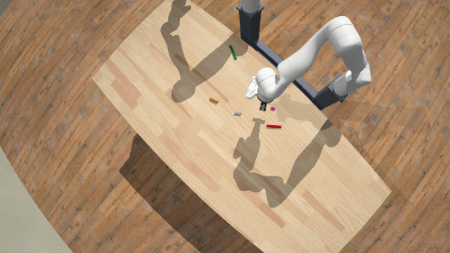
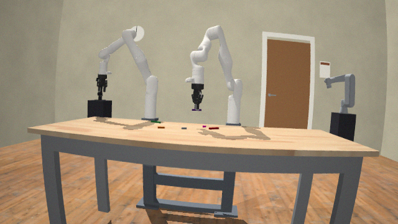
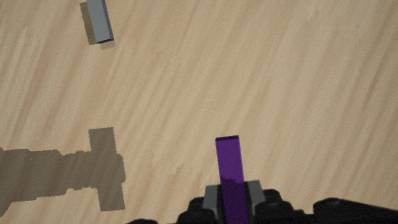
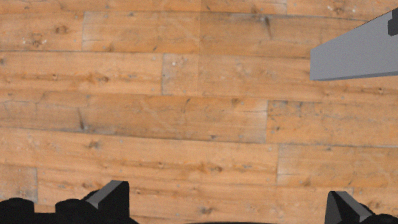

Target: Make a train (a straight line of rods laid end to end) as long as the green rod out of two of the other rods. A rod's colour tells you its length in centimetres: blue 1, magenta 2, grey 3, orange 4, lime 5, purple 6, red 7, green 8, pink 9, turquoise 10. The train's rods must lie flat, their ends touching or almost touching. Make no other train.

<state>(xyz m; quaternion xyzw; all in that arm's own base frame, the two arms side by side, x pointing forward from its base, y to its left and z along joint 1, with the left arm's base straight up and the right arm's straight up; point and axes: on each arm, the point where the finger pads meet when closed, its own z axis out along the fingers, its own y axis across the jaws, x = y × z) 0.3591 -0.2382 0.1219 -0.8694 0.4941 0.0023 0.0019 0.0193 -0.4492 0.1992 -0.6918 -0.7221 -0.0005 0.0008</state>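
My left gripper is now 120 mm above the magenta rod, 50 mm to the right of it and 10 mm past it. From my left hand the other things lie so: purple rod (20 mm below); then red rod (120 mm below, 110 mm to the left, 50 mm ahead); then grey rod (120 mm below, 120 mm ahead, 50 mm to the right).
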